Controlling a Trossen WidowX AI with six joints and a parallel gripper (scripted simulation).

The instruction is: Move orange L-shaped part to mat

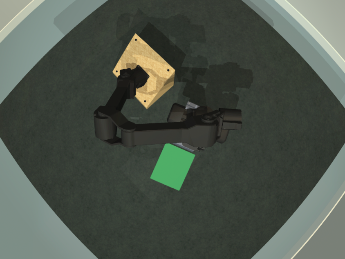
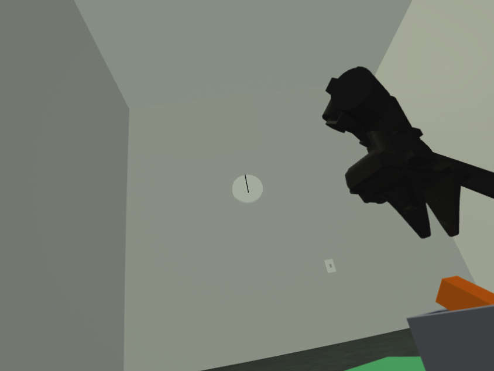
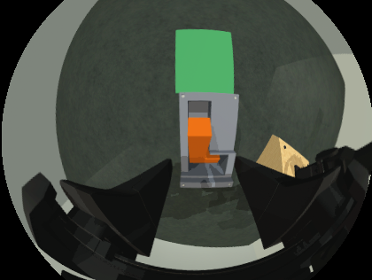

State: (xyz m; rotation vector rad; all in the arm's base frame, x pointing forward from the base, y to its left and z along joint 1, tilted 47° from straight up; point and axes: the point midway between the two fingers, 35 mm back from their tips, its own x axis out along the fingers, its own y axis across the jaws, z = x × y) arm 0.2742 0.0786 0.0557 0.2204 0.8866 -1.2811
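Right now the orange L-shaped part is 100 mm below my gripper tip, 30 mm behind it and 20 mm to the left of it. The rest, counted from my gripper tip: green mat: 160 mm below, 140 mm to the right, 50 mm ahead.
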